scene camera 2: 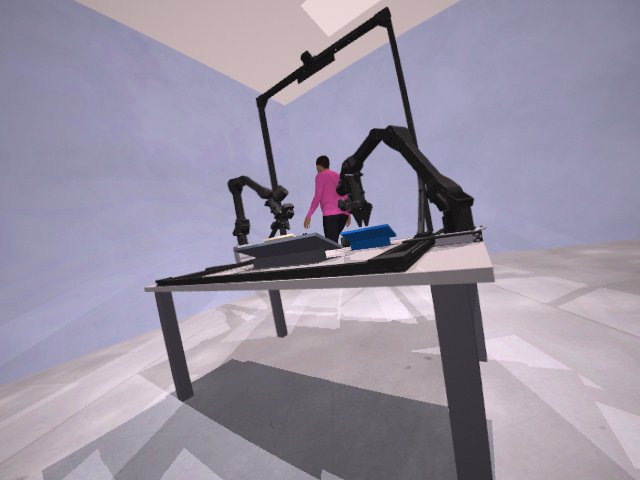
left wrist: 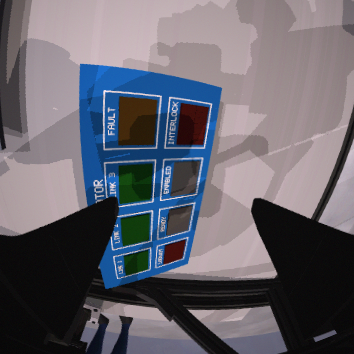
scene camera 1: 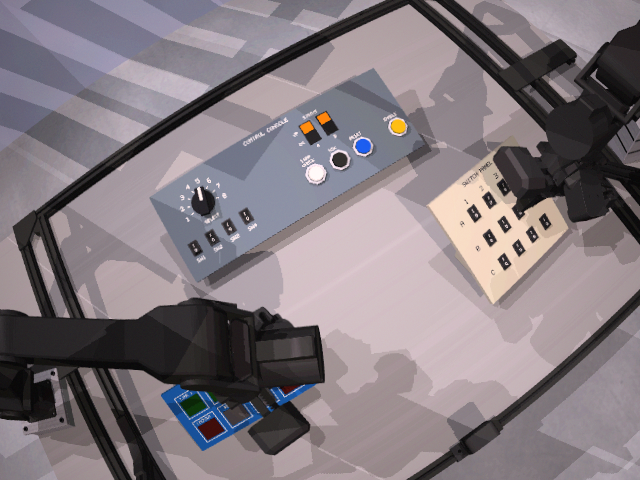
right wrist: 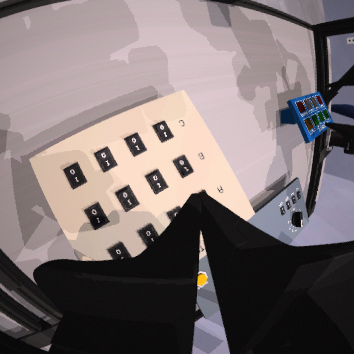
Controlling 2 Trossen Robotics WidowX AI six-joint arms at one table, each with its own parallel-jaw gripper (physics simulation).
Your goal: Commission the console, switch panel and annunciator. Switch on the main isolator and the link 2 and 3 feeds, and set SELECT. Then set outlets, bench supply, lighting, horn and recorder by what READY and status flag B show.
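Where they show: left gripper, fingertip midpoint: (scene camera 2: 363, 226) (left wrist: 185, 204) (scene camera 1: 255, 393) (right wrist: 324, 105); right gripper, fingertip midpoint: (scene camera 2: 289, 229) (scene camera 1: 518, 209) (right wrist: 197, 199); left arm's base, origin of the base link: (scene camera 2: 460, 230) (scene camera 1: 39, 401) (right wrist: 331, 138); right arm's base, origin of the base link: (scene camera 2: 243, 245).
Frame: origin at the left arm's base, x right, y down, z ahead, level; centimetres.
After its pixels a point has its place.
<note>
The grey console (scene camera 1: 279, 170) {x -22.4, y -3.9, z 50.8 cm} (scene camera 2: 289, 248) {x -22.6, y -3.1, z 48.4 cm} has its SELECT knob (scene camera 1: 202, 200) {x -20.5, y -6.4, z 38.8 cm} pointing at 5. Both status flags (scene camera 1: 310, 132) {x -26.5, y -5.0, z 57.0 cm} (scene camera 1: 326, 122) {x -27.3, y -5.1, z 59.8 cm} show orange in their upper halves. The cream switch panel (scene camera 1: 467, 242) {x -1.4, y -5.5, z 71.8 cm} (right wrist: 55, 187) {x -1.9, y -2.7, z 87.6 cm} has rocker rows A, B and C; rocker positions are hard to read. The blue annunciator (left wrist: 92, 125) {x 1.9, y -5.1, z 41.0 cm} (scene camera 2: 369, 237) {x 8.3, y -1.4, z 36.5 cm} shows dull green LINK windows, grey READY (left wrist: 179, 220) {x 10.2, y -2.0, z 34.5 cm} and ENABLED, amber-brown FAULT, and dark red INTERLOCK and LOCKOUT. My left gripper (left wrist: 185, 204) {x 8.8, y -6.1, z 38.7 cm} (scene camera 2: 363, 223) {x 8.8, y -6.1, z 38.7 cm} is open and empty above the annunciator. My right gripper (right wrist: 197, 199) {x -1.0, y -11.8, z 78.6 cm} is shut and empty over the switch panel, hiding part of row A.
A black frame (scene camera 1: 289, 54) {x -49.6, y 0.8, z 59.1 cm} runs around the table top. The left arm (scene camera 1: 180, 346) {x 9.2, y -34.3, z 38.7 cm} covers much of the annunciator in scene camera 1. A yellow button (scene camera 1: 398, 126) {x -23.7, y -3.5, z 70.2 cm} (right wrist: 201, 279) {x -23.8, y -3.5, z 70.2 cm} is at the console's right end. A person in pink (scene camera 2: 326, 191) stands behind the table.
</note>
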